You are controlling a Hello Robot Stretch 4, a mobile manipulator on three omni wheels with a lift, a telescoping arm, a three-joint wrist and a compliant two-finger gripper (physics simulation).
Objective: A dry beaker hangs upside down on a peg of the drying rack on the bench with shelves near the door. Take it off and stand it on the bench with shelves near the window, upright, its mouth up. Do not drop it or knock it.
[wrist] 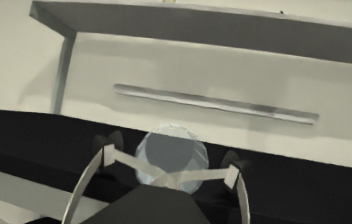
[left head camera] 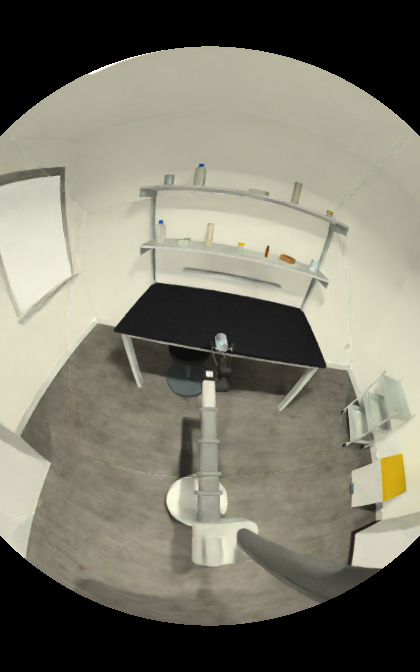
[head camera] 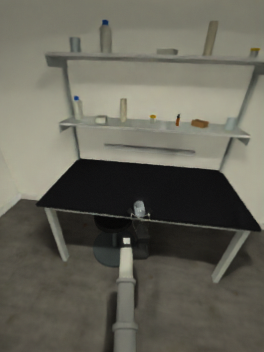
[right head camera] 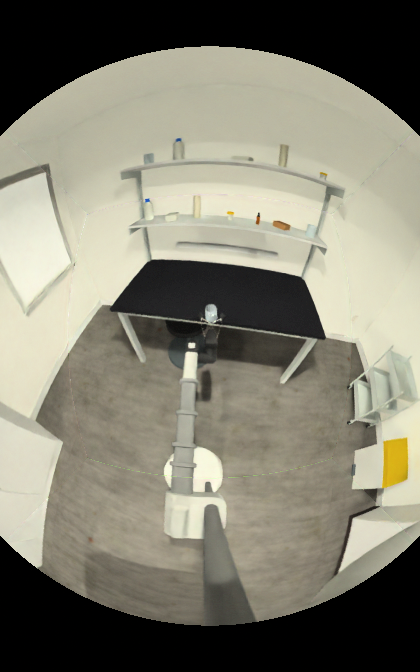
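The clear beaker is at the front edge of the black-topped bench with shelves. It looks vertical, not lying on its side; I cannot clearly tell which end is its mouth. My gripper is open, with one finger on each side of the beaker. In the wrist view there is a gap between each fingertip and the glass. The finger bands cross in front of the beaker's lower part. The drying rack does not show.
Two shelves above the bench, the lower and the upper, hold bottles and small containers. A dark round stool stands under the bench's front edge. A bright framed panel is on the left wall. A white cart stands at the right.
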